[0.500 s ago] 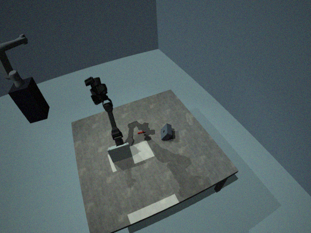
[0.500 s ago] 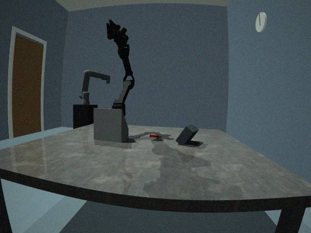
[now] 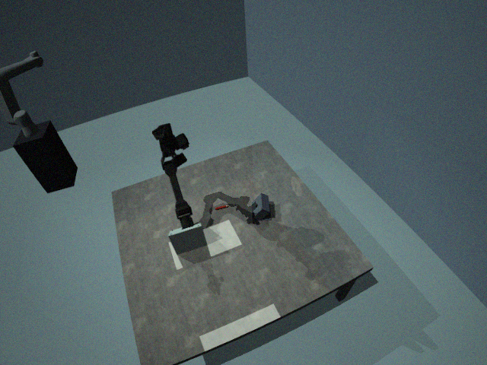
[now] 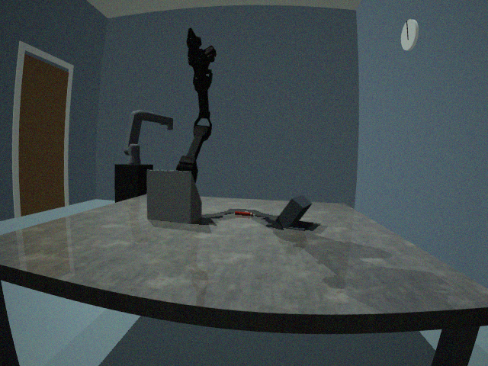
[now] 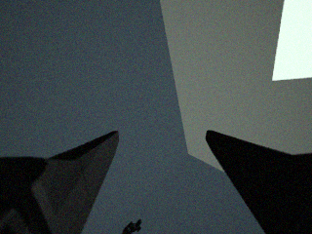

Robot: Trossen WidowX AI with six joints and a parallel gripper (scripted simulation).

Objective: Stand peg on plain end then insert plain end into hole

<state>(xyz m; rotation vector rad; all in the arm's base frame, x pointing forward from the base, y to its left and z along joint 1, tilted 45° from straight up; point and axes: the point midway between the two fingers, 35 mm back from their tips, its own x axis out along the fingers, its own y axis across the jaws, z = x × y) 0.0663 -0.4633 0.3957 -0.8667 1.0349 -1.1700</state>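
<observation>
Now: the red peg 21 cm ahead of my gripper tip, 24 cm to the left of it and 73 cm below it. The rest, counted from my gripper tip: sloped panel: 42 cm ahead, 12 cm to the left, 69 cm below.
</observation>
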